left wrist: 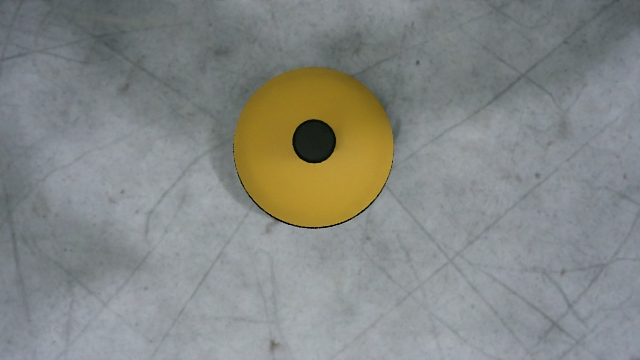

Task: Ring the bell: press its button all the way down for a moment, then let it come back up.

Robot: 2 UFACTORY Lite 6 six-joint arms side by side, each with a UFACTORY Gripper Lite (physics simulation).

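Places are measured from the left arm's base along level axes (x left, y back, z up), in millimetres.
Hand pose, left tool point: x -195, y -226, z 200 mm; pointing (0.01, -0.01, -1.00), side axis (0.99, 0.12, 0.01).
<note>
Each offset is from my left tool point to the top centre of the thing. Level surfaces: height alone.
A round yellow bell {dx -42, dy +77, dz -134 mm} (270, 170) stands on the grey surface, a little above the middle of the left wrist view, seen from above. Its round black button {dx -42, dy +77, dz -134 mm} (314, 141) sits at the centre of the dome. How far the button stands out of the dome cannot be told from this angle. A thin dark rim shows along the bell's lower edge. Neither gripper shows in the left wrist view, so their fingers and their distance from the bell cannot be seen.
The bell rests on a grey, marbled surface {dz -200 mm} (150, 280) with thin dark scratch lines and small brown spots. Soft shadows lie beside the bell and across the upper part of the view.
</note>
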